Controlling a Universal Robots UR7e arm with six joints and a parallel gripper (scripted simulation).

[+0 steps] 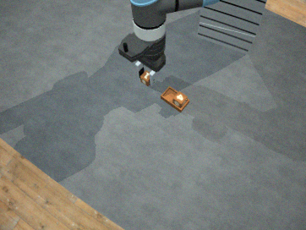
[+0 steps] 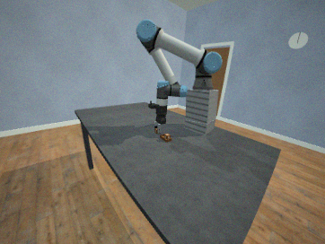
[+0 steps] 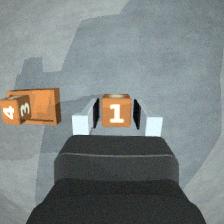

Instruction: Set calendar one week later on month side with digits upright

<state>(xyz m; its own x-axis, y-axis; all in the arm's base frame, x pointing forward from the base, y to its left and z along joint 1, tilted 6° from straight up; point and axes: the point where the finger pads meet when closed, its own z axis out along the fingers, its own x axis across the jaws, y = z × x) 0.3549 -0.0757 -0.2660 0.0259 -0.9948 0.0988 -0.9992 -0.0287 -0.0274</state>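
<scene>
My gripper is now 10 mm above the cube. From my hand the other things lie so: tray: 110 mm to the left, 20 mm below.
</scene>
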